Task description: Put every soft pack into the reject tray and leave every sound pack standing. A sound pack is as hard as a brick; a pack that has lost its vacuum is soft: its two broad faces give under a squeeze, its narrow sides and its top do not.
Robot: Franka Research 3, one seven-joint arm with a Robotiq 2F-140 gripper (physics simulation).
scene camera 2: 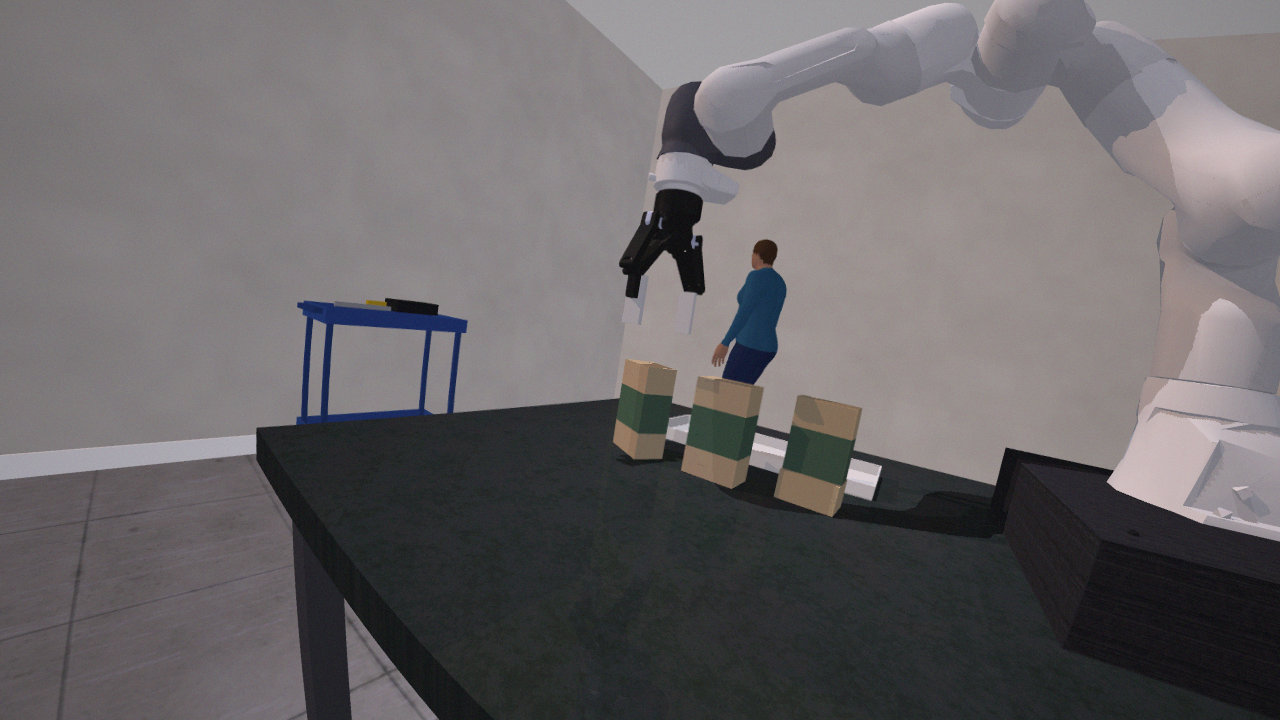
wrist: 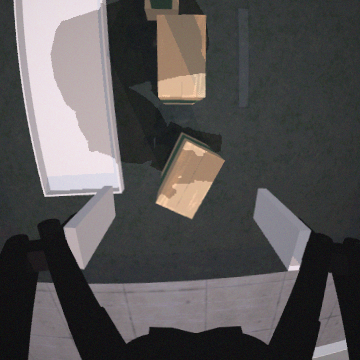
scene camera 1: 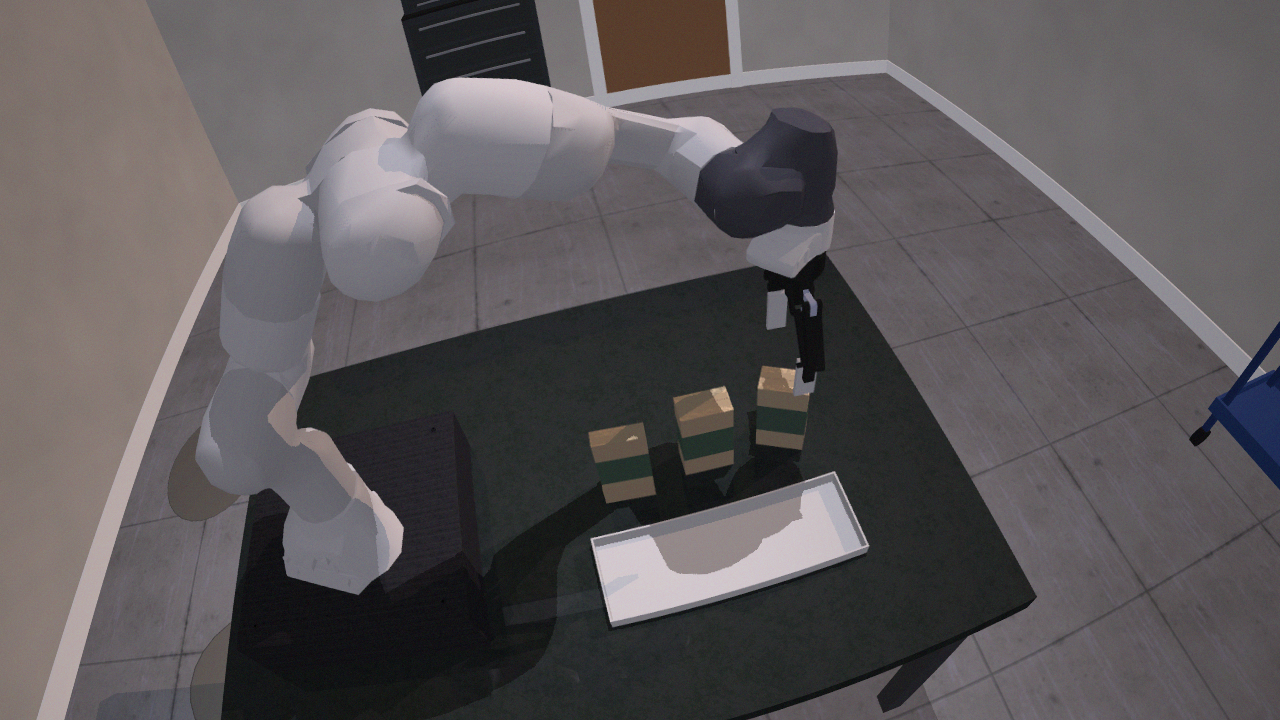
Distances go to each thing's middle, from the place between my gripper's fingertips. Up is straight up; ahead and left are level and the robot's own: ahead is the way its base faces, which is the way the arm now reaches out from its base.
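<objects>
Relative to the white reject tray (scene camera 1: 693,560), my hand is 20 cm to the left of it, 11 cm past it and 18 cm above it.
</objects>
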